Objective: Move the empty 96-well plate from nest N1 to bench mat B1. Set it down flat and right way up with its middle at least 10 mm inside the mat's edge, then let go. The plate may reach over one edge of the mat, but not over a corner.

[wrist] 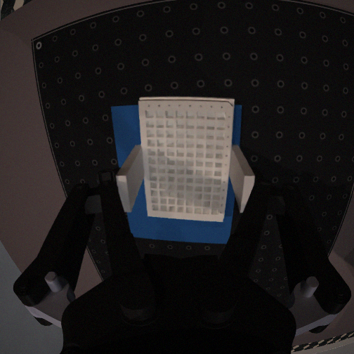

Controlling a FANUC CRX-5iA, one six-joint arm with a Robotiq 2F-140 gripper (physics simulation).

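The white 96-well plate (pixel 187 160) is in the middle of the wrist view, wells facing the camera. My gripper (pixel 186 158) is shut on it, one pale finger pad at each long side. The blue mat (pixel 180 232) lies below the plate and shows to its left, along its right side and past its near end. The plate's far end reaches a little past the mat's far edge in this view. The plate hides the mat's middle, and the height between them is hard to tell. Nest N1 does not show.
A black board (pixel 172 47) with rows of small ringed holes lies around and under the mat. A brownish surface (pixel 20 150) borders it at the left. Striped edging (pixel 325 344) shows at the lower right corner, and more at the top left.
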